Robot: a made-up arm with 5 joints.
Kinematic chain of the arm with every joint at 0, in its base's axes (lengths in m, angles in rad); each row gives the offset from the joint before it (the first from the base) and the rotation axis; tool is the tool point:
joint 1: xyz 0 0 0.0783 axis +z
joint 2: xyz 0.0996 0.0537 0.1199 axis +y
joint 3: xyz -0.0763 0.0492 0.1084 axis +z
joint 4: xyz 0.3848 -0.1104 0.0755 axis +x
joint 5: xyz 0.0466 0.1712 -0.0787 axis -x
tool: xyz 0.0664 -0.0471 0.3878
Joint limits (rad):
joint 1: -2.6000..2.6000
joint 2: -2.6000..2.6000
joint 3: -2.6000..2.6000
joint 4: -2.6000..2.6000
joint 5: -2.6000..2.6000
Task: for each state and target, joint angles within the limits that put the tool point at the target. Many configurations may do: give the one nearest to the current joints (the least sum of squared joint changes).
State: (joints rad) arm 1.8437 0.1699 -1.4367 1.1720 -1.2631
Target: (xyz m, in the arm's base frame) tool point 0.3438 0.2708 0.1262
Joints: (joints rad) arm 1.7200 0.3345 -0.8253 1.0837 -1.3625
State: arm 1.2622 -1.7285 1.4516 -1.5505 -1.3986
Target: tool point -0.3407 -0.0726 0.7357
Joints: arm 1.2884 -1.4183 0.9449 -1.3657 -1.7461
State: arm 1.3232 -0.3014 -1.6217 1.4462 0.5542
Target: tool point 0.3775 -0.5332 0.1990
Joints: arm 1.5110 -0.6057 -1.5389 1.6747 0.1869
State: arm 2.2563 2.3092 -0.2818 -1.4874 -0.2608
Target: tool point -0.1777 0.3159 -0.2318
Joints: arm 2.3282 1.7049 -0.5679 -1.3486 -0.5639
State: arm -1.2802 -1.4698 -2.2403 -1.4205 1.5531
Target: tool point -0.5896 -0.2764 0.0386
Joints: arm -2.1347 -1.8819 -1.8962 -1.3629 1.6536
